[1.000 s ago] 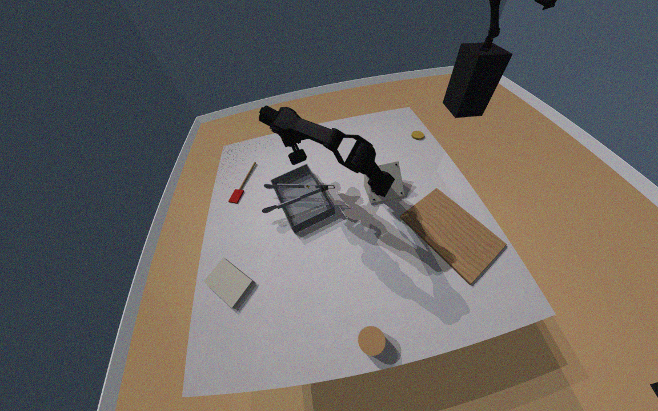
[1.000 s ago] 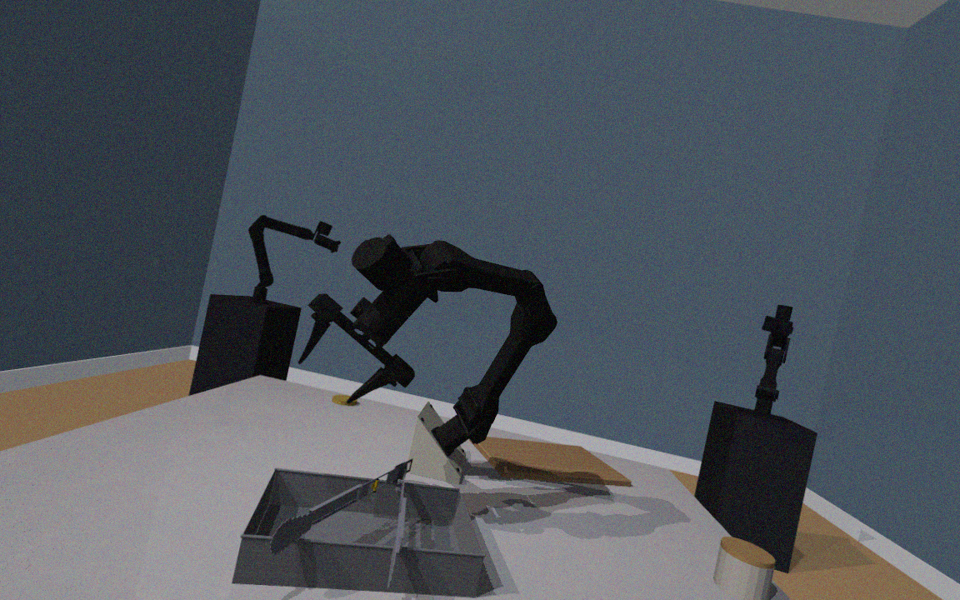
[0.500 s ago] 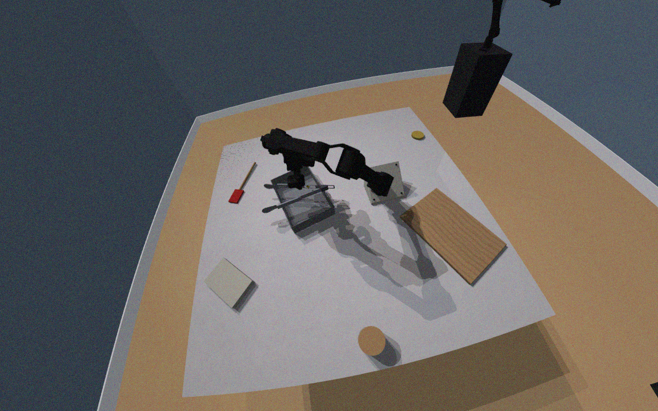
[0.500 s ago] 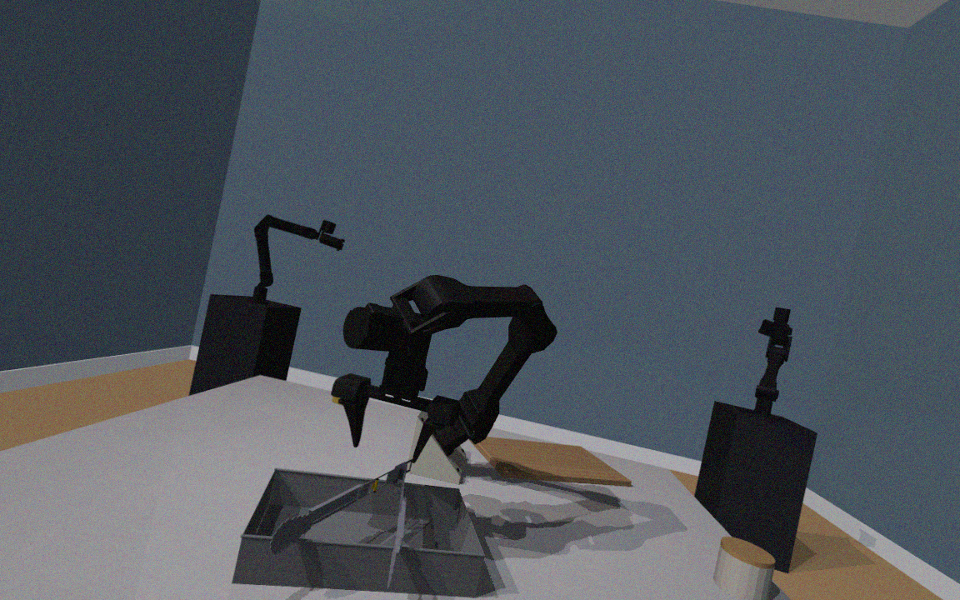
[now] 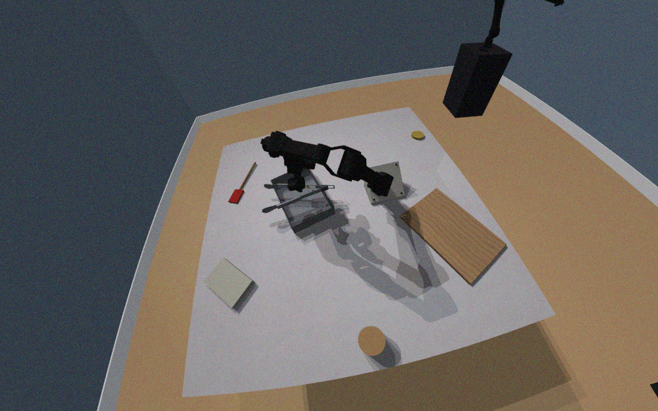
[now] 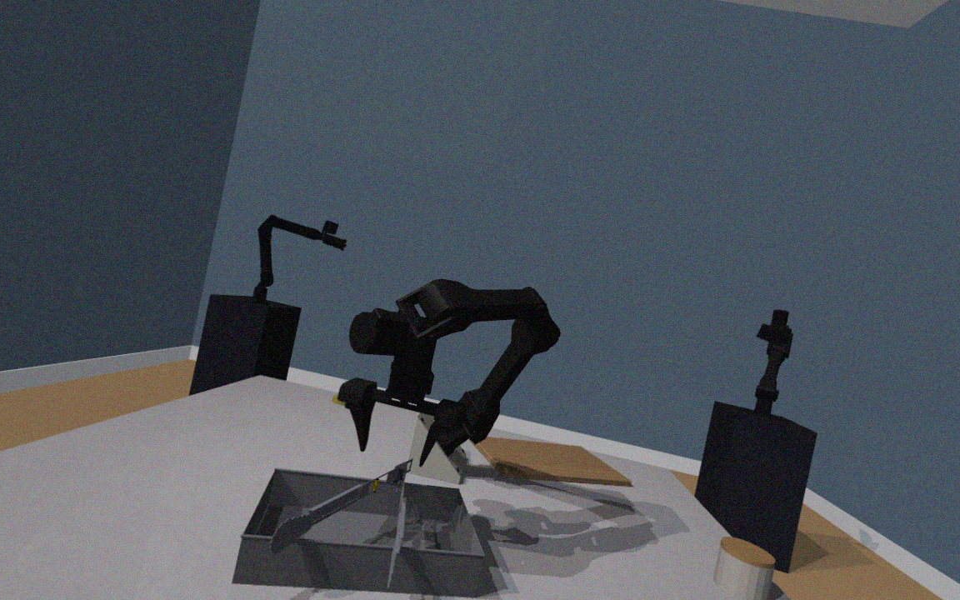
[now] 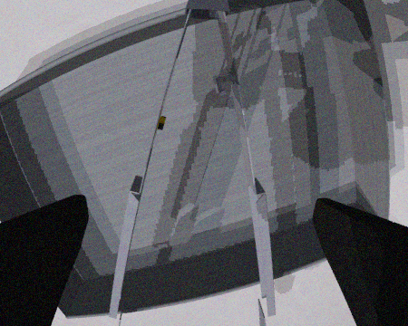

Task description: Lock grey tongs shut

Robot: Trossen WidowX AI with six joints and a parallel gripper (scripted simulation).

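Now: gripper tip 20 mm past the yellow tab, 20 mm to the left of it and 50 mm above it. The rest, counted from my gripper tip: pale block (320 mm ahead, 360 mm to the left, 110 mm below); then roasting tin (20 mm ahead, 10 mm to the right, 100 mm below); then red-handled tool (360 mm ahead, 150 mm to the right, 120 mm below).
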